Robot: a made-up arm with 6 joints. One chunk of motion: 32 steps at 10 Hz.
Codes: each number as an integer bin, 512 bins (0 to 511) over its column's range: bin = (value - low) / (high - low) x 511, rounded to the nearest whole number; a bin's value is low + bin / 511 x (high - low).
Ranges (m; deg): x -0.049..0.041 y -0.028..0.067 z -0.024..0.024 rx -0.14..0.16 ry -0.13..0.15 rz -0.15..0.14
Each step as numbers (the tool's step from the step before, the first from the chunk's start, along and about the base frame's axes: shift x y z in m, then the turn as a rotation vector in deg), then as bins.
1 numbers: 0.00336 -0.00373 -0.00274 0.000 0.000 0.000
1 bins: 297 131 226 238 237 264
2 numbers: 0.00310 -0.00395 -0.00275 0.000 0.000 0.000
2 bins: 296 129 226 238 237 264
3 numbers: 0.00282 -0.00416 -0.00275 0.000 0.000 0.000
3 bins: 294 128 226 238 237 264
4 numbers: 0.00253 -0.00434 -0.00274 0.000 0.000 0.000
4 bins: 293 127 226 238 237 264
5 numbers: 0.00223 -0.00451 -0.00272 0.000 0.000 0.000
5 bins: 291 126 227 238 237 264
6 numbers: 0.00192 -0.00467 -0.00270 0.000 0.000 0.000
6 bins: 289 125 227 238 237 264
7 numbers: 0.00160 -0.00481 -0.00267 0.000 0.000 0.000
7 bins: 287 125 227 238 237 264
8 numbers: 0.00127 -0.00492 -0.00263 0.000 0.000 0.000
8 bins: 285 124 228 238 237 264
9 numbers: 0.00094 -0.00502 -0.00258 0.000 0.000 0.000
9 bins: 284 124 228 238 237 264
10 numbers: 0.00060 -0.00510 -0.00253 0.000 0.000 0.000
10 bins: 282 123 229 238 237 264
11 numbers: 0.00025 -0.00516 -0.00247 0.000 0.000 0.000
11 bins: 280 123 229 238 237 264
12 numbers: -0.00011 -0.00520 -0.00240 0.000 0.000 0.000
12 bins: 278 123 230 238 237 264
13 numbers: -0.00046 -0.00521 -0.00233 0.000 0.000 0.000
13 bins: 276 123 231 238 237 264
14 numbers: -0.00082 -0.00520 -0.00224 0.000 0.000 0.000
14 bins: 274 123 232 238 237 264
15 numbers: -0.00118 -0.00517 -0.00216 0.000 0.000 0.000
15 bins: 272 123 233 238 237 264
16 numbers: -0.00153 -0.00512 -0.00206 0.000 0.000 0.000
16 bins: 270 123 234 238 237 264
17 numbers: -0.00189 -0.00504 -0.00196 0.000 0.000 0.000
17 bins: 267 124 235 238 237 264
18 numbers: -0.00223 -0.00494 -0.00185 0.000 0.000 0.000
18 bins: 266 124 236 238 237 264
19 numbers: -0.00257 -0.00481 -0.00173 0.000 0.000 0.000
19 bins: 264 125 237 238 237 264
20 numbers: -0.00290 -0.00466 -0.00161 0.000 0.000 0.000
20 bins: 262 126 238 238 237 264
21 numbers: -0.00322 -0.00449 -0.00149 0.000 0.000 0.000
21 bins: 260 126 240 238 237 264
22 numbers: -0.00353 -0.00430 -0.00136 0.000 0.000 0.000
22 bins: 258 127 241 238 237 264
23 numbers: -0.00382 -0.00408 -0.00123 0.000 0.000 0.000
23 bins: 257 129 242 238 237 264
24 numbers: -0.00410 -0.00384 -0.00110 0.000 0.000 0.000
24 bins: 255 130 244 238 237 264
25 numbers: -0.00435 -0.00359 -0.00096 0.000 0.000 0.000
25 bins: 254 131 245 238 237 264
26 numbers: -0.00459 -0.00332 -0.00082 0.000 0.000 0.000
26 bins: 252 133 247 238 237 264
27 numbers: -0.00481 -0.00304 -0.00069 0.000 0.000 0.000
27 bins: 251 134 248 238 237 264
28 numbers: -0.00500 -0.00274 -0.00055 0.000 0.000 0.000
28 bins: 250 136 250 238 237 264
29 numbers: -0.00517 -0.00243 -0.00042 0.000 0.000 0.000
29 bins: 249 138 251 238 237 264
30 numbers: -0.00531 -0.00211 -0.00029 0.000 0.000 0.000
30 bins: 248 139 252 238 237 264
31 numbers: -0.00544 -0.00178 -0.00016 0.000 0.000 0.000
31 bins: 247 141 254 238 237 264
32 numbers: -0.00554 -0.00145 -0.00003 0.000 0.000 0.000
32 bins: 247 143 255 238 237 264
